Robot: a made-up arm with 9 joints. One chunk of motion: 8 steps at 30 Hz.
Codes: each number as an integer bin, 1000 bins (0 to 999) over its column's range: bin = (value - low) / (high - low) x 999, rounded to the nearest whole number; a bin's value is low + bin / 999 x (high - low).
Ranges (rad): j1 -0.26..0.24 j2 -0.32..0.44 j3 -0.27..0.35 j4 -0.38..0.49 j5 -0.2..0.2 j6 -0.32..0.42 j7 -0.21..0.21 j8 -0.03..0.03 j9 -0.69..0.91
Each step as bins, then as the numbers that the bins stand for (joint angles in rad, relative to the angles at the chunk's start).
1 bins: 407 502 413 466 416 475 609 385 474
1 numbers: -0.0563 0.0619 -0.0137 0.0258 -0.0334 0.0319 0.0460 -0.0069 0.0692
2 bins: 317 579 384 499 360 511 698 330 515
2 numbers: -0.1013 0.1205 -0.0317 0.0546 -0.0559 0.0585 0.0835 -0.0102 0.1348
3 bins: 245 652 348 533 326 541 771 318 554
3 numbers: -0.1374 0.1760 -0.0540 0.0842 -0.0695 0.0807 0.1141 -0.0109 0.1973
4 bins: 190 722 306 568 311 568 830 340 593
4 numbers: -0.1649 0.2293 -0.0801 0.1147 -0.0755 0.1007 0.1389 -0.0096 0.2597
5 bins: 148 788 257 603 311 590 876 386 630
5 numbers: -0.1859 0.2795 -0.1105 0.1451 -0.0755 0.1170 0.1583 -0.0068 0.3190
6 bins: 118 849 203 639 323 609 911 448 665
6 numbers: -0.2009 0.3259 -0.1440 0.1765 -0.0707 0.1311 0.1730 -0.0031 0.3751
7 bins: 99 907 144 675 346 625 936 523 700
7 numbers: -0.2105 0.3700 -0.1806 0.2078 -0.0615 0.1430 0.1835 0.0014 0.4311
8 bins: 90 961 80 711 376 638 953 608 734
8 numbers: -0.2150 0.4111 -0.2204 0.2392 -0.0494 0.1526 0.1907 0.0065 0.4856
